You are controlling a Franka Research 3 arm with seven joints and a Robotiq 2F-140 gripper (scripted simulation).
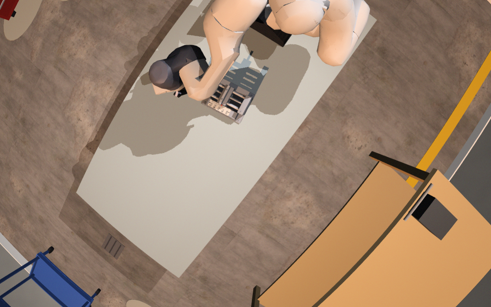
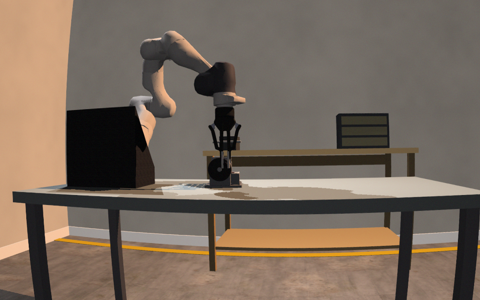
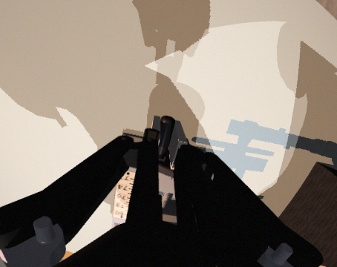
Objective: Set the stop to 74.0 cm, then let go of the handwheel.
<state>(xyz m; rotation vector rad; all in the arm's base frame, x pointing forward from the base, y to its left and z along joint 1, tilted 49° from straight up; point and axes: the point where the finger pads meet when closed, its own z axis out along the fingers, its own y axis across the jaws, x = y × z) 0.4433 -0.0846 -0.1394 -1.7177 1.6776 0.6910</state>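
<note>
My gripper is now 2 cm to the right of the black handwheel, 2 cm above it and 1 cm past it.
</note>
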